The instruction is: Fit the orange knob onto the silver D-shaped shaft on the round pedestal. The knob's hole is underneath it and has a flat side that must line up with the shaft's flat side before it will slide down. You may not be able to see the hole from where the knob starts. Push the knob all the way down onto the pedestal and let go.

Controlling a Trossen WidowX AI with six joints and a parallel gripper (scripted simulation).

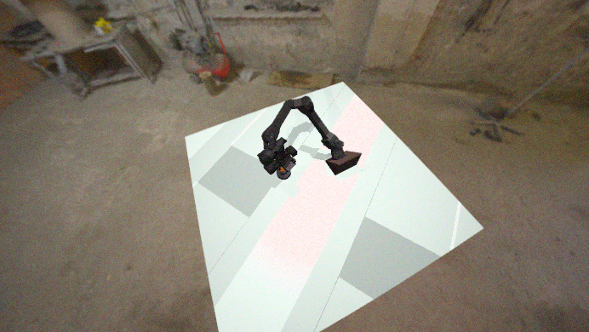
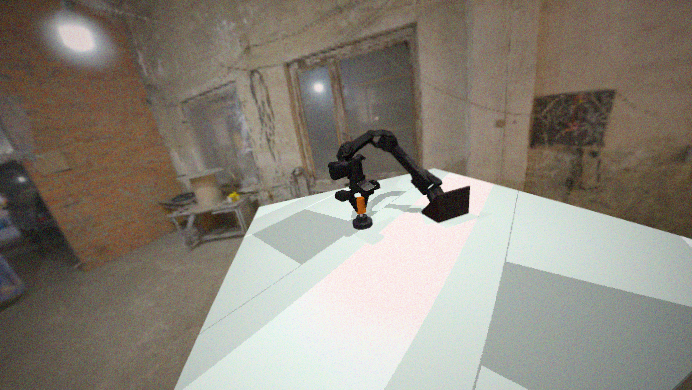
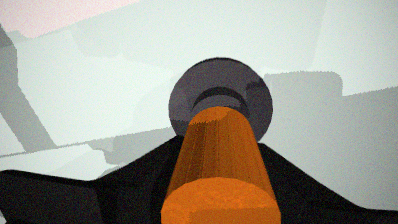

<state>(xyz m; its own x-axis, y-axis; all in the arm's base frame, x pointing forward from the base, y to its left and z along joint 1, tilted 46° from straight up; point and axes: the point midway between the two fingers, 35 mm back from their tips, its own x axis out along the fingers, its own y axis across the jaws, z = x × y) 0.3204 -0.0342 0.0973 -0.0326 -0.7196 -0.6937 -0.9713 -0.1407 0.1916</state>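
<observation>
Now: the orange knob 30 mm above my gripper tip. From my gripper tip the other things lie so: round pedestal (40 mm below).
</observation>
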